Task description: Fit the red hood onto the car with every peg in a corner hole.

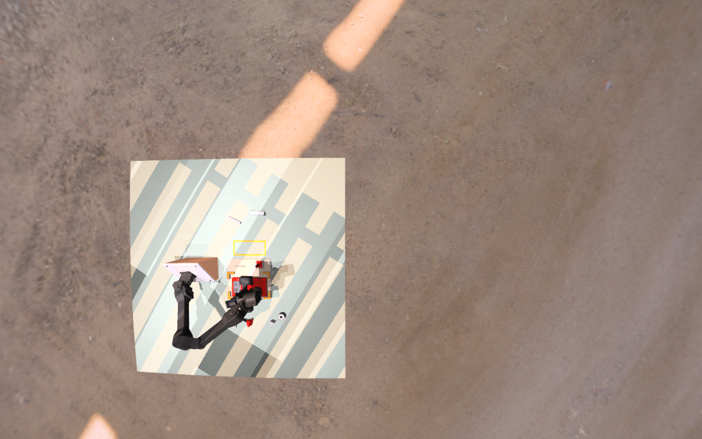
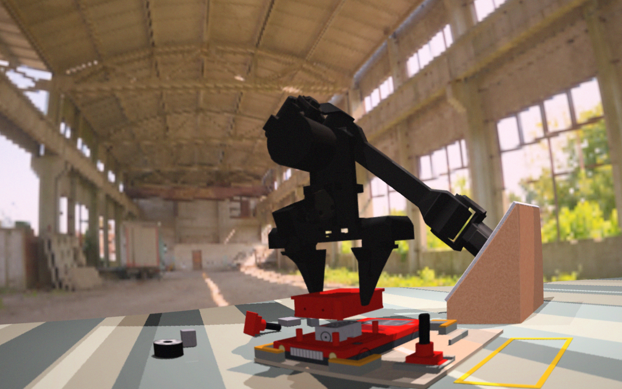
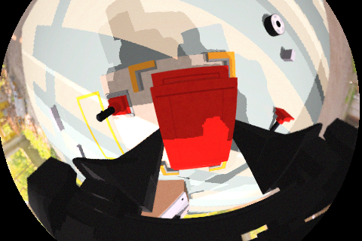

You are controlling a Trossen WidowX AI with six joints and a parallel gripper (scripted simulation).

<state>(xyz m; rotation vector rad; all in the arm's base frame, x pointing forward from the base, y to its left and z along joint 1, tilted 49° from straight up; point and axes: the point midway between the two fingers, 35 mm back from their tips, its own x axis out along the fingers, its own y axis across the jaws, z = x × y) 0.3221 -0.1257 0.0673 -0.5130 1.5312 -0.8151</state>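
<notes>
Now: the grey engine block 4 cm below my gripper tip. The rest, counted from my gripper tip: red hood: 1 cm above; black wheel: 11 cm ahead, 20 cm to the right, 6 cm below.
</notes>
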